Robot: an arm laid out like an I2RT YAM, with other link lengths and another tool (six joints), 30 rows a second.
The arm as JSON. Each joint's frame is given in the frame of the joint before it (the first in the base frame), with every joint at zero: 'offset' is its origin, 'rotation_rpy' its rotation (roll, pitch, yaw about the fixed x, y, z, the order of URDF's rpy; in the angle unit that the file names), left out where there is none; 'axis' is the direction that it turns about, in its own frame. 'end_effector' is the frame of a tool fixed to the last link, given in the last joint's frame.
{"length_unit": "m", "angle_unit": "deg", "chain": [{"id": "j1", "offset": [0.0, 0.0, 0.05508], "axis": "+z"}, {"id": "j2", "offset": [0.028, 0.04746, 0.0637], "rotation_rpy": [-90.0, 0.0, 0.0], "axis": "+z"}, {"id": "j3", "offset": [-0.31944, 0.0, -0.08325], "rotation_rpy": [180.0, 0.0, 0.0], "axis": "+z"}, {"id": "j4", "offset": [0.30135, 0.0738, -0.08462], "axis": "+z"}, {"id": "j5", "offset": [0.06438, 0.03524, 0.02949], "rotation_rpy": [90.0, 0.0, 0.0], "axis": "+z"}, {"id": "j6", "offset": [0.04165, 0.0, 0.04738], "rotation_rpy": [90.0, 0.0, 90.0], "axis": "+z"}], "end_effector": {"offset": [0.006, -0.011, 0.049], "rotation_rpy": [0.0, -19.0, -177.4]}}
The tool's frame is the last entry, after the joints.
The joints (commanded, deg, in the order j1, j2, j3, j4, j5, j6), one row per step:
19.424, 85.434, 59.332, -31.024, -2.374, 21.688
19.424, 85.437, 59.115, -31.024, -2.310, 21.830
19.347, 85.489, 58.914, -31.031, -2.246, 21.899
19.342, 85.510, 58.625, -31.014, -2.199, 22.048
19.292, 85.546, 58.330, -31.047, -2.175, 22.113
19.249, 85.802, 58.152, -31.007, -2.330, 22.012
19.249, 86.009, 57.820, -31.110, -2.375, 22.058
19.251, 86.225, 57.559, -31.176, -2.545, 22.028
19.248, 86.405, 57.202, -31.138, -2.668, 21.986
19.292, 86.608, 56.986, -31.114, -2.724, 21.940
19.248, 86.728, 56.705, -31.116, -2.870, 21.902
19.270, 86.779, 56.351, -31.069, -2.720, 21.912
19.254, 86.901, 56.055, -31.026, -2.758, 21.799
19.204, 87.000, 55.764, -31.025, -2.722, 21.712
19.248, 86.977, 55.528, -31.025, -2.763, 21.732
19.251, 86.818, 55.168, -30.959, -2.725, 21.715
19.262, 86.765, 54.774, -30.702, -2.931, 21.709
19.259, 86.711, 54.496, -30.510, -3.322, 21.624
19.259, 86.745, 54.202, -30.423, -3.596, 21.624
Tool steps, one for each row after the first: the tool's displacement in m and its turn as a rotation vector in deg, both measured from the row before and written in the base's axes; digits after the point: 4 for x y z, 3 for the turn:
-0.0007, -0.0004, -0.0015, -0.053, 0.221, -0.154
-0.0004, -0.0008, -0.0017, -0.103, 0.242, -0.170
-0.0009, -0.0004, -0.0020, -0.062, 0.295, -0.156
-0.0009, -0.0007, -0.0022, -0.108, 0.350, -0.118
0.0000, 0.0000, -0.0027, -0.054, 0.394, 0.124
-0.0010, -0.0003, -0.0036, -0.154, 0.628, -0.016
-0.0008, 0.0000, -0.0031, -0.055, 0.555, 0.114
-0.0009, -0.0001, -0.0034, -0.083, 0.498, 0.095
-0.0005, 0.0002, -0.0026, -0.105, 0.379, 0.112
-0.0008, -0.0003, -0.0026, -0.029, 0.415, 0.060
-0.0011, -0.0005, -0.0025, -0.238, 0.297, -0.059
-0.0008, -0.0003, -0.0026, -0.141, 0.342, 0.101
-0.0008, -0.0007, -0.0024, -0.195, 0.339, 0.010
-0.0011, 0.0000, -0.0014, -0.027, 0.217, 0.045
-0.0014, -0.0005, -0.0012, -0.083, 0.113, 0.001
-0.0011, 0.0000, -0.0019, 0.143, 0.138, 0.111
-0.0009, 0.0003, -0.0012, 0.282, 0.128, 0.252
-0.0010, 0.0001, -0.0020, 0.151, 0.308, 0.125

